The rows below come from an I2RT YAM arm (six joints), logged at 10 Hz.
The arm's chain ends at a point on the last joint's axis. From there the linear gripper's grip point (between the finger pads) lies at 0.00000 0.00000 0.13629 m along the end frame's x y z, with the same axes.
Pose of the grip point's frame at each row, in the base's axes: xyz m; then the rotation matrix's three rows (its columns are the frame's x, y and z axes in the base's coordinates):
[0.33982 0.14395 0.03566], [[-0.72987 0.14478 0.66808], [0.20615 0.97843 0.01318], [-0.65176 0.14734 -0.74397]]
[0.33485 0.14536 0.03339], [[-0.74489 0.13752 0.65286], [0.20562 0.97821 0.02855], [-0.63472 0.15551 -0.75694]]
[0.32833 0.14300 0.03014], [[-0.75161 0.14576 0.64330], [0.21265 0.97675 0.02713], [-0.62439 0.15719 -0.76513]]
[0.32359 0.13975 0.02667], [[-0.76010 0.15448 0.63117], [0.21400 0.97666 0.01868], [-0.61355 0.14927 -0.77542]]
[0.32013 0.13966 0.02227], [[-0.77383 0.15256 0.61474], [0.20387 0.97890 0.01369], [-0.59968 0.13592 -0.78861]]
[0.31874 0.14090 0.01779], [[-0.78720 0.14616 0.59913], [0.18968 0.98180 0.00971], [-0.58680 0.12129 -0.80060]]
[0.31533 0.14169 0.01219], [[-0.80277 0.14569 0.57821], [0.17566 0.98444 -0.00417], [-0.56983 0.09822 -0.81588]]
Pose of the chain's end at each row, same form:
[0.24877 0.14215 0.13706], [[-0.72987 0.14478 0.66808], [0.20615 0.97843 0.01318], [-0.65176 0.14734 -0.74397]]
[0.24587 0.14147 0.13655], [[-0.74489 0.13752 0.65286], [0.20562 0.97821 0.02855], [-0.63472 0.15551 -0.75694]]
[0.24065 0.13930 0.13442], [[-0.75161 0.14576 0.64330], [0.21265 0.97675 0.02713], [-0.62439 0.15719 -0.76513]]
[0.23757 0.13720 0.13235], [[-0.76010 0.15448 0.63117], [0.21400 0.97666 0.01868], [-0.61355 0.14927 -0.77542]]
[0.23635 0.13779 0.12975], [[-0.77383 0.15256 0.61474], [0.20387 0.97890 0.01369], [-0.59968 0.13592 -0.78861]]
[0.23708 0.13958 0.12690], [[-0.78720 0.14616 0.59913], [0.18968 0.98180 0.00971], [-0.58680 0.12129 -0.80060]]
[0.23653 0.14226 0.12339], [[-0.80277 0.14569 0.57821], [0.17566 0.98444 -0.00417], [-0.56983 0.09822 -0.81588]]

